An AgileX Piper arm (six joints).
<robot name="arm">
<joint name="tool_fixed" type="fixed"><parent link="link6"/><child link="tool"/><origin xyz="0 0 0"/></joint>
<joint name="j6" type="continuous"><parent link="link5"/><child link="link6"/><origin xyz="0 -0.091 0" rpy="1.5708 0 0"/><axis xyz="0 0 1"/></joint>
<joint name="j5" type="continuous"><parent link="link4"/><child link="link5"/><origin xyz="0 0 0" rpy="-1.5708 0 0"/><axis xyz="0 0 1"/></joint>
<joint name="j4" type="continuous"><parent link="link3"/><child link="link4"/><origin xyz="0.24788 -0.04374 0" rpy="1.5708 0 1.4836"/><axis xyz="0 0 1"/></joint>
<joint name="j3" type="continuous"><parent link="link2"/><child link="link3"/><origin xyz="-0.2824 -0.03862 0"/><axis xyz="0 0 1"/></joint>
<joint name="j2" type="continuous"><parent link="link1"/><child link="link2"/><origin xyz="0 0 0" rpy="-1.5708 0 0"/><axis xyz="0 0 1"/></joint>
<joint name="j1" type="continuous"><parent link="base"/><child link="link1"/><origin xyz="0 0 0.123"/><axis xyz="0 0 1"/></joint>
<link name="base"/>
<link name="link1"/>
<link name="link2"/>
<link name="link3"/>
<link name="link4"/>
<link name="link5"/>
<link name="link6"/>
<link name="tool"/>
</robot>
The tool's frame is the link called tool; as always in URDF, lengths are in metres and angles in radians. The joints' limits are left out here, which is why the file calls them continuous.
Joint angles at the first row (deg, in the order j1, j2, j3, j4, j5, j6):
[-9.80 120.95 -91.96 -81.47 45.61 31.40]
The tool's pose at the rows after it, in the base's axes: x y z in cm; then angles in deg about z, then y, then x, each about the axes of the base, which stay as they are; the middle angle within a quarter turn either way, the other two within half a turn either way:
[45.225 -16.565 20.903 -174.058 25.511 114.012]
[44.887 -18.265 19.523 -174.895 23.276 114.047]
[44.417 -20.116 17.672 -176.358 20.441 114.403]
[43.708 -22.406 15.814 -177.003 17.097 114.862]
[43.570 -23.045 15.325 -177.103 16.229 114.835]
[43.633 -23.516 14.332 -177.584 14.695 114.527]
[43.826 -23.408 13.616 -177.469 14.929 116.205]
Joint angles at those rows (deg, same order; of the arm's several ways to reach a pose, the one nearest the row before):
[-12.38 123.82 -91.96 -85.37 45.67 33.86]
[-14.44 125.59 -91.96 -86.40 45.67 34.26]
[-16.67 127.94 -92.02 -87.26 45.89 34.32]
[-19.48 130.52 -92.59 -87.66 46.07 34.44]
[-20.23 131.38 -93.05 -87.83 46.18 34.44]
[-20.57 133.21 -94.08 -88.01 47.33 34.44]
[-20.51 134.02 -94.42 -86.69 46.29 34.43]

